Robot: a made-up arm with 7 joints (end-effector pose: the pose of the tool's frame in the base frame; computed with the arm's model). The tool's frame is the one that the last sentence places.
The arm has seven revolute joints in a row. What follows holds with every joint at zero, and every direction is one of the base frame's.
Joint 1 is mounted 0.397 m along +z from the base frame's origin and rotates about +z.
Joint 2 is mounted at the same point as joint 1 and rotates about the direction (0, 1, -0.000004).
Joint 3 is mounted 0.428 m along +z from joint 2 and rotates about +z.
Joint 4 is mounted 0.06 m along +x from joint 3 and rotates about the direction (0, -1, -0.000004).
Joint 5 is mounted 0.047 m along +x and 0.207 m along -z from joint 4 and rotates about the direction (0, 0.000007, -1).
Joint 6 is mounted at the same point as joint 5 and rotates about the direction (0, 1, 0.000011).
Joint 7 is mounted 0.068 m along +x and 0.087 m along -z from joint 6 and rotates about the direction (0, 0.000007, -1).
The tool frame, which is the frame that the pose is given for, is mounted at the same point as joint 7; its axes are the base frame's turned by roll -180, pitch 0 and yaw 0 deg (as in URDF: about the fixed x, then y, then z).
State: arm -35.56 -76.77 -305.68 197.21 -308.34 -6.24 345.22
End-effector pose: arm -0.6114 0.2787 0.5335 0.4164 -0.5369 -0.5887 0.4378
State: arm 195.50 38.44 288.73 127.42 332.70 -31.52 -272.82
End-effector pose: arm -0.5263 0.0059 0.8736 -0.0550 -0.5095 0.0293 0.8582
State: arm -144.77 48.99 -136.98 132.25 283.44 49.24 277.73
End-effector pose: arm -0.3976 -0.0781 0.9944 0.0814 0.1910 0.6279 0.7500
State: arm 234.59 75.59 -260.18 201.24 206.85 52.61 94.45
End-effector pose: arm -0.4897 -0.4873 0.5379 -0.3396 -0.7682 0.1515 0.5211
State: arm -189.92 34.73 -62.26 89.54 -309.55 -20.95 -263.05
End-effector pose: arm -0.3139 0.3812 0.7858 -0.6723 0.1099 0.1998 0.7043
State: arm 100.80 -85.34 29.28 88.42 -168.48 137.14 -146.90
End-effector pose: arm 0.0009 -0.5656 0.6750 0.7153 0.4877 0.0799 0.4941
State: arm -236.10 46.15 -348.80 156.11 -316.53 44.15 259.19
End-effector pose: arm -0.3837 0.5033 0.7977 0.2272 -0.7244 -0.3727 0.5336
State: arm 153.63 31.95 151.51 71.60 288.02 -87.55 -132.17
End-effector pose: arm -0.0509 -0.0076 0.9056 -0.3453 0.3317 -0.0968 0.8726
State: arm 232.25 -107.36 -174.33 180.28 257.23 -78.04 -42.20
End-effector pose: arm 0.2594 0.4978 0.1987 0.4368 -0.6305 -0.6354 0.0893
